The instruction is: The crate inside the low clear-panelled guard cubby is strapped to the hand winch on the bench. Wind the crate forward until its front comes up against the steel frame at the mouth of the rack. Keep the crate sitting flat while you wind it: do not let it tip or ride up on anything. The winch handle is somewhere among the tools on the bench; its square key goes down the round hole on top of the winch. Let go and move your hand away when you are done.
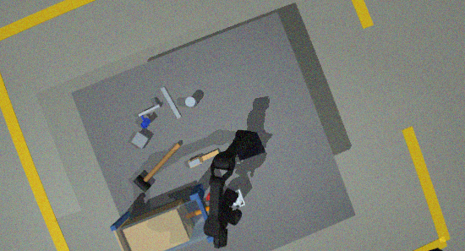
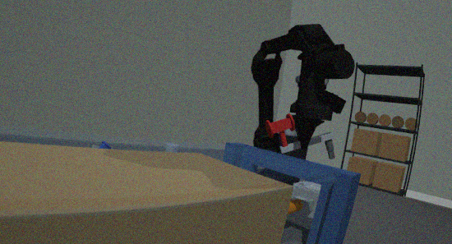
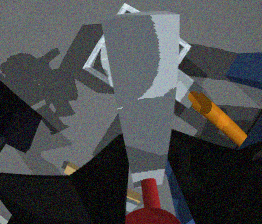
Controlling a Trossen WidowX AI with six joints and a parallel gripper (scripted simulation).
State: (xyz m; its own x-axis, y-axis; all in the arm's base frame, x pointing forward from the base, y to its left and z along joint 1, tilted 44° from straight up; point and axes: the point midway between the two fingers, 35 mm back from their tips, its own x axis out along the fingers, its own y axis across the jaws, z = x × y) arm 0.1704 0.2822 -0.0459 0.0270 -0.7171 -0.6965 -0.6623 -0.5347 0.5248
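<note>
My gripper tip is now 2 cm below the winch handle and 1 cm short of it. From my gripper tip the other things lie so: blue steel frame (12 cm ahead, 6 cm to the left, 6 cm below); then red knob (4 cm ahead, 3 cm to the right, 3 cm above); then winch (14 cm below, 6 cm behind, 3 cm to the left).
</note>
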